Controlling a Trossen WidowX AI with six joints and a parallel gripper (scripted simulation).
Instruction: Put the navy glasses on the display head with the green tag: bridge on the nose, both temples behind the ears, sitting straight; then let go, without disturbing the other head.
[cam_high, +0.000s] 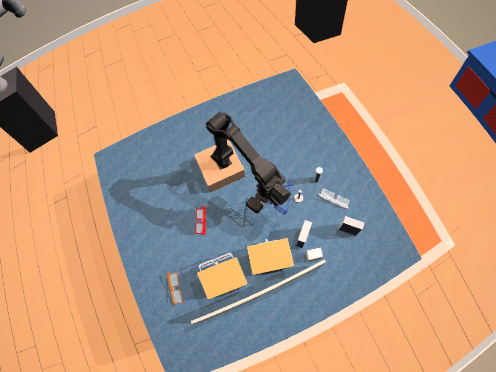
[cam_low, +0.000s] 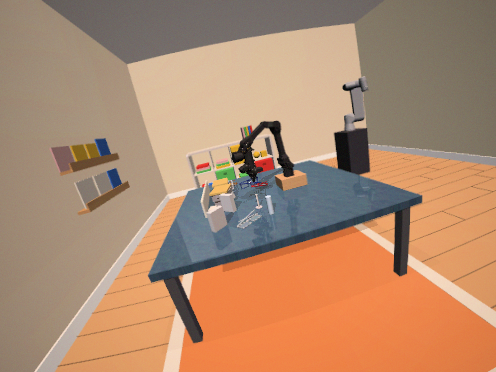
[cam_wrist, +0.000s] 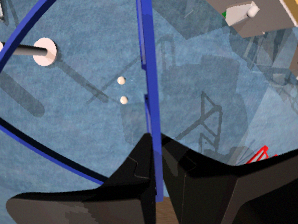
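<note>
Right now the small stand is 16 cm to the left of my gripper tip, 10 cm below it and 3 cm ahead of it.
</note>
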